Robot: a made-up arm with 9 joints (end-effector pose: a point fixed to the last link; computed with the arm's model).
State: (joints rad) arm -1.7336 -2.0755 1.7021 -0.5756 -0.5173 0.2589 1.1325 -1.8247 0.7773
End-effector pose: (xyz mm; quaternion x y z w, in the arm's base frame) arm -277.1 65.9 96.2 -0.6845 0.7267 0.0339 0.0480
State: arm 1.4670 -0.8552 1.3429 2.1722 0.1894 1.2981 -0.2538 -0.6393 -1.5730
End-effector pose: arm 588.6 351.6 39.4 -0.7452 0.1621 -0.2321 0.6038
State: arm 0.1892 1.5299 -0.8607 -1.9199 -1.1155 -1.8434 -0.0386 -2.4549 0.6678
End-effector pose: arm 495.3 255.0 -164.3 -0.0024 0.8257 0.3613 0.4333
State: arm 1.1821 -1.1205 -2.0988 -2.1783 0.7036 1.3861 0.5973 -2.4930 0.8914
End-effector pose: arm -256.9 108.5 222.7 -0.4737 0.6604 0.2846 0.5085
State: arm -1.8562 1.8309 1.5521 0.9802 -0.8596 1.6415 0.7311 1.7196 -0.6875
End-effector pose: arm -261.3 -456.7 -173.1 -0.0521 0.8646 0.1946 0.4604
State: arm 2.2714 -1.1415 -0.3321 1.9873 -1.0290 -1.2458 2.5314 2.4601 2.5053
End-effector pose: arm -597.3 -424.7 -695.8 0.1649 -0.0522 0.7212 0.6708
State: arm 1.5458 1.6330 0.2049 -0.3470 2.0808 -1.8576 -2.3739 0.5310 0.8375
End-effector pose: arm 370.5 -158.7 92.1 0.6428 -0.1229 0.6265 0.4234
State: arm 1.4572 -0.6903 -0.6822 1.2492 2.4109 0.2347 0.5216 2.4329 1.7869
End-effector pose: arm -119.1 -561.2 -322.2 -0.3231 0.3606 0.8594 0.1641
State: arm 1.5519 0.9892 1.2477 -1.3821 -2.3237 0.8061 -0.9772 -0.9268 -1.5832
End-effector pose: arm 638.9 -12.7 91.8 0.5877 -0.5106 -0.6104 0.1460
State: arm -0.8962 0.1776 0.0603 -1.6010 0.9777 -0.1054 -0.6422 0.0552 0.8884
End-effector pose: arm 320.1 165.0 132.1 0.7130 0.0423 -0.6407 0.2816
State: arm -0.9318 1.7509 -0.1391 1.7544 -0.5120 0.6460 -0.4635 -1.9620 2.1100
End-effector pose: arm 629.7 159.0 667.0 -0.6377 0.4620 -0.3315 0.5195
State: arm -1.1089 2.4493 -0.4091 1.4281 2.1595 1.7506 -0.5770 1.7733 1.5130
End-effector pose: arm 783.0 -320.5 693.8 0.4614 0.1102 -0.5595 0.6797
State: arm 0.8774 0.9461 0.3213 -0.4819 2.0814 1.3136 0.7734 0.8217 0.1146
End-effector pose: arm 555.0 -44.5 -189.0 0.0983 0.5592 -0.5151 0.6421
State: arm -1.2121 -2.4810 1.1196 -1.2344 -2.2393 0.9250 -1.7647 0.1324 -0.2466
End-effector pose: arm -79.6 -35.2 64.8 -0.4380 -0.5865 0.0830 0.6762
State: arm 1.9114 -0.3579 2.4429 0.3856 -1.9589 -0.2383 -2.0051 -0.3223 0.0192
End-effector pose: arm 951.7 -4.4 428.3 -0.0579 0.8433 0.0206 0.5340
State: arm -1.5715 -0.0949 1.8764 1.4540 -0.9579 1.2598 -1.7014 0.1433 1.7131
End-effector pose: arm 166.3 -708.5 -82.3 -0.0338 0.2989 0.7603 0.5757
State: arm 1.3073 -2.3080 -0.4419 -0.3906 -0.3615 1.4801 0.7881 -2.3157 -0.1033
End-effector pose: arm -60.6 83.7 1.7 0.3548 0.5024 0.2775 0.7380
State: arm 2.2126 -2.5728 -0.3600 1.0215 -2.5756 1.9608 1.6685 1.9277 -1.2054
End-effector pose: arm -191.5 -476.5 -175.8 -0.4296 -0.5314 -0.1531 0.7139
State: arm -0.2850 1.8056 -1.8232 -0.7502 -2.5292 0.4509 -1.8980 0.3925 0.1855
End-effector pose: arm 584.2 -42.4 798.5 0.4005 -0.1802 -0.5149 0.7363
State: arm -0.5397 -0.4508 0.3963 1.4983 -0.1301 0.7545 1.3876 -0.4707 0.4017
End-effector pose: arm 616.1 1013.2 477.2 0.2327 0.6310 0.3080 0.6729
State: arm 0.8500 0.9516 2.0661 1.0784 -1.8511 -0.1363 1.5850 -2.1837 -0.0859
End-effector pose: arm 428.7 -131.6 854.1 0.5443 0.2445 -0.0168 0.8023
